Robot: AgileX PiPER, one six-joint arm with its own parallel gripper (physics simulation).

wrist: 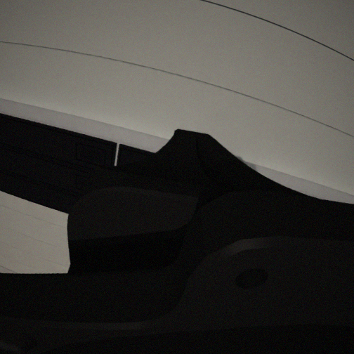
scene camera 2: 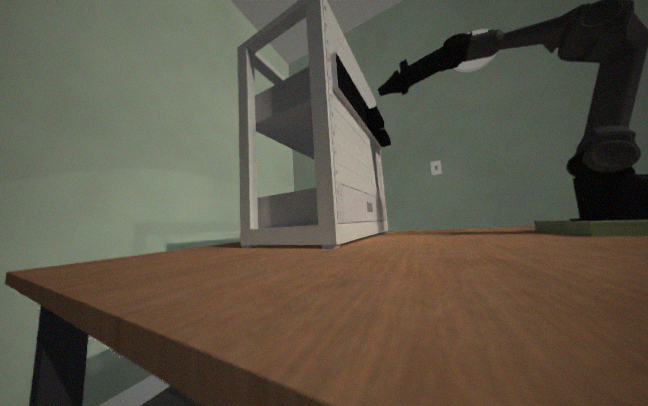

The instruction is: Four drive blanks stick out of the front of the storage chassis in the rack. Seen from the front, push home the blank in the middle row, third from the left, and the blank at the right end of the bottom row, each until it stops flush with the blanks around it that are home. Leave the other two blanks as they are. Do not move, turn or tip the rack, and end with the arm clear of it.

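Note:
The light grey rack [scene camera 2: 322, 165] stands on the table, its front turned to the right in the scene view. The storage chassis with its dark drive blanks [scene camera 2: 351, 86] [wrist: 45, 145] is in the rack's upper part. At its far end, dark blanks [scene camera 2: 376, 119] [scene camera 2: 384, 137] stick out of the front; their exact rows and columns cannot be told. My gripper [scene camera 2: 381, 91] [wrist: 187, 153] is shut and empty. In the scene view it shows in front of the rack, above the protruding blanks, with a visible gap. In the wrist view the dark fingers hide much of the chassis front.
Pale panels [wrist: 150, 30] of the rack front lie above and below the dark chassis in the wrist view. The wooden table [scene camera 2: 400, 310] has its near edge at the lower left. The arm's base stands on a green plate [scene camera 2: 560, 228] at the right. A wall socket [scene camera 2: 436, 167] is behind.

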